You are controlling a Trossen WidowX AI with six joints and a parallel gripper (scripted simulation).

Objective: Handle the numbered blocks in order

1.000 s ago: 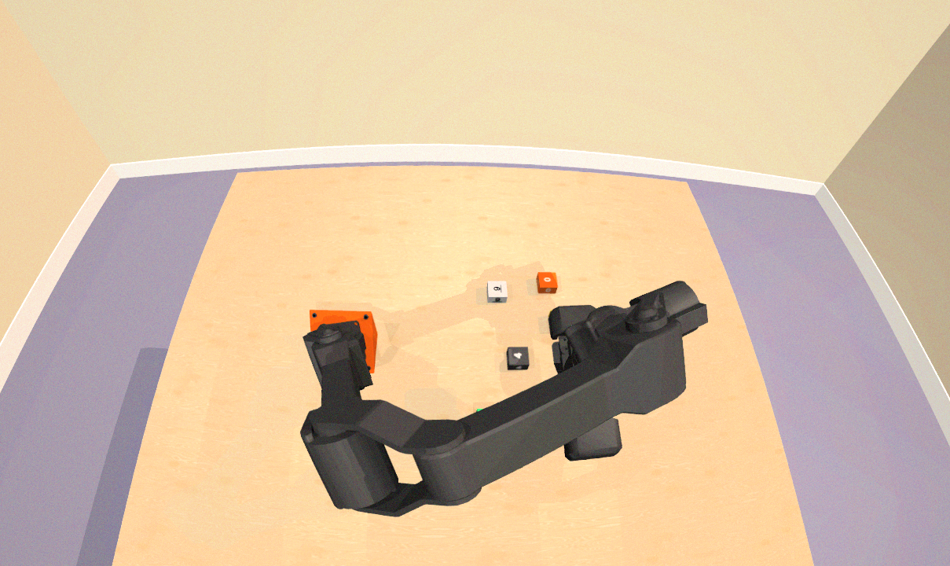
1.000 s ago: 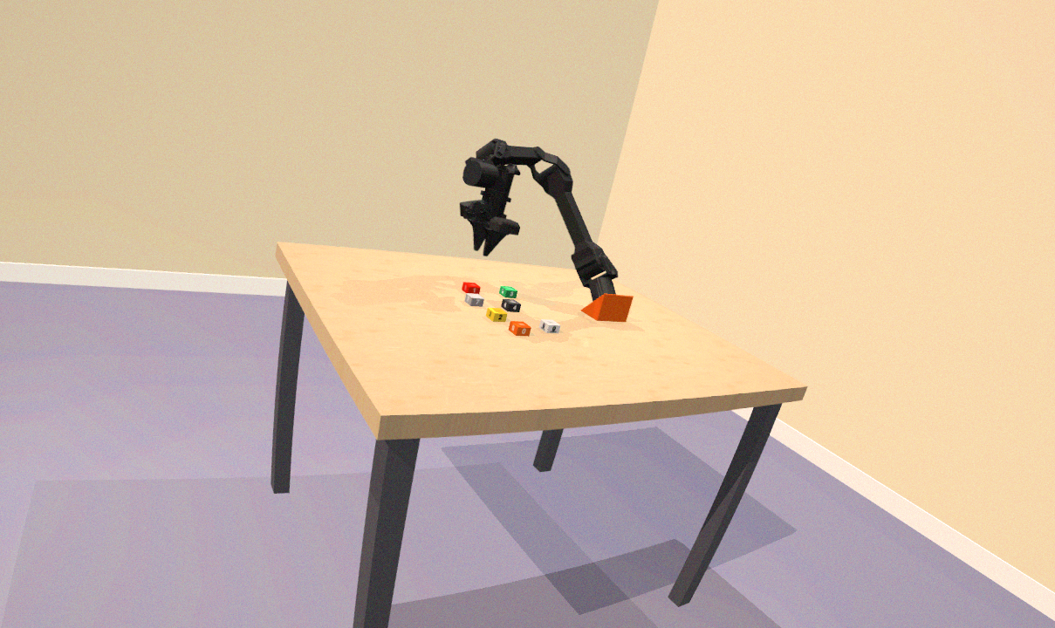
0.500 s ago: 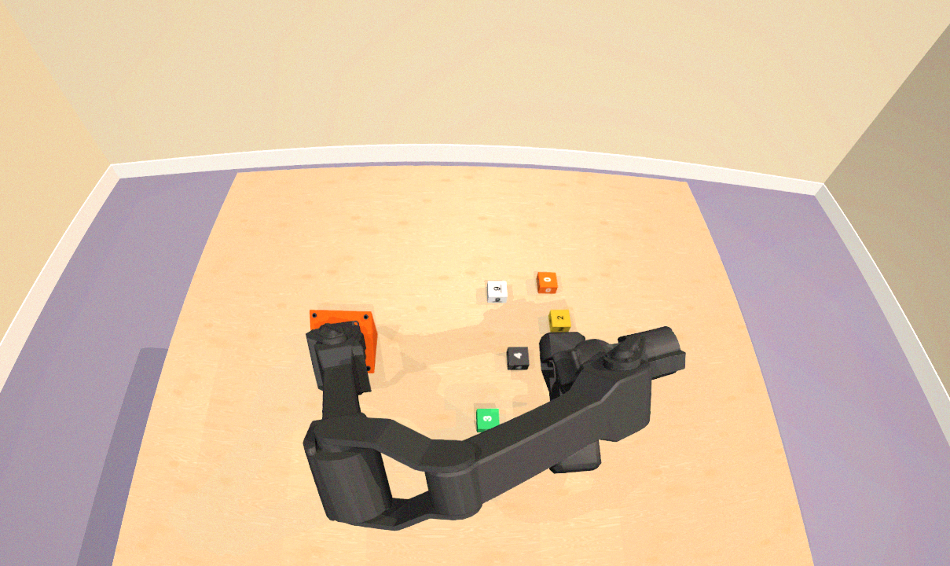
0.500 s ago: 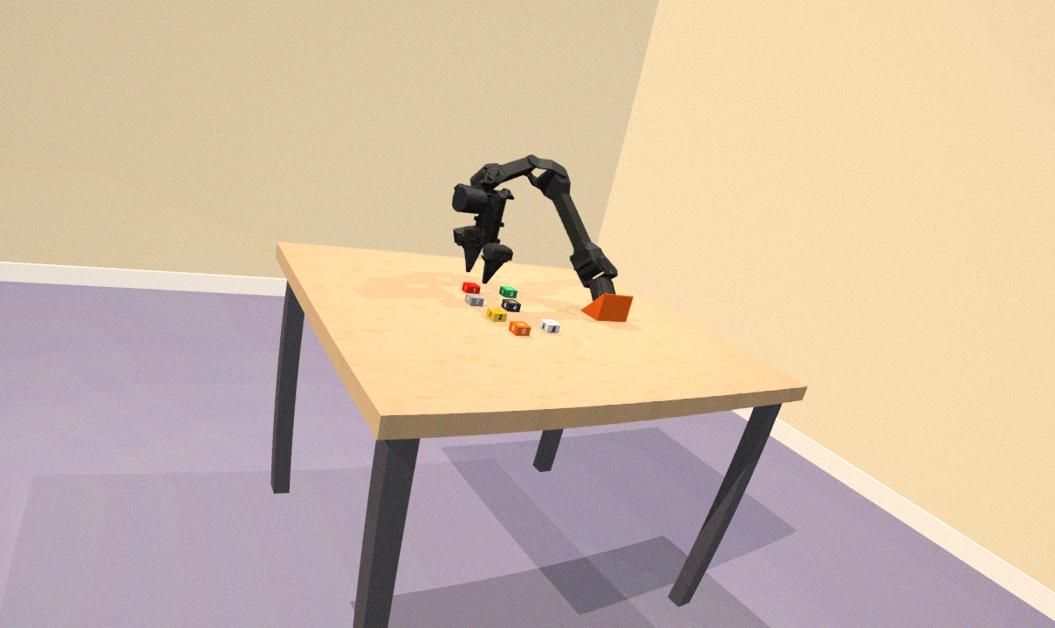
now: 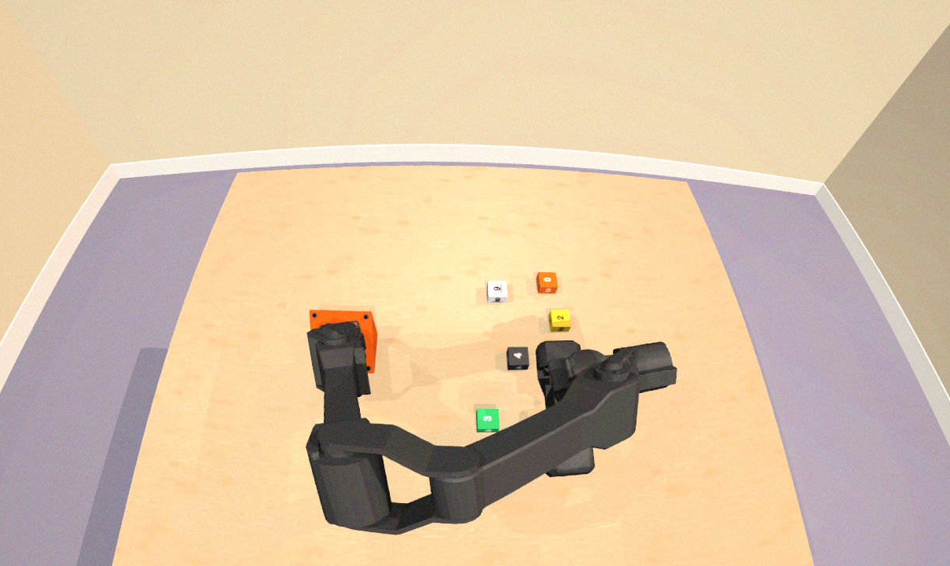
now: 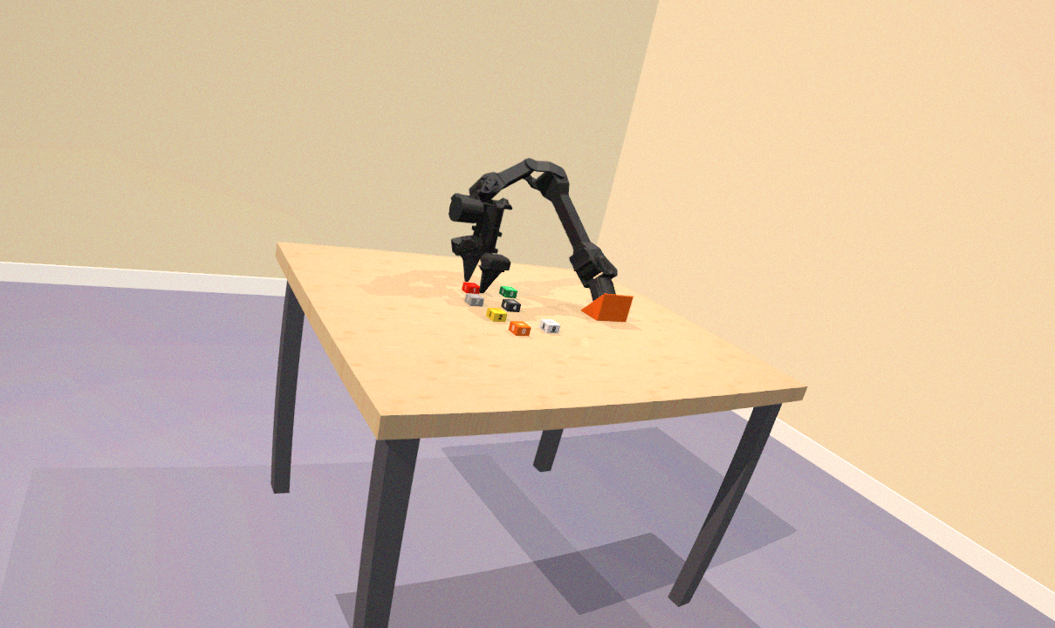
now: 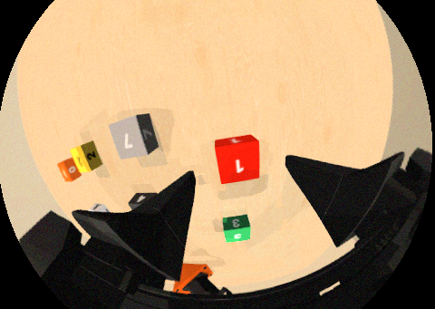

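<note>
Now: gripper tip 10 mm short of the red block. Also, from my gripper tip: dark block: 120 mm to the left, 30 mm behind; green block: 90 mm behind, 20 mm to the left; grey block: 80 mm to the left, 50 mm ahead.
</note>
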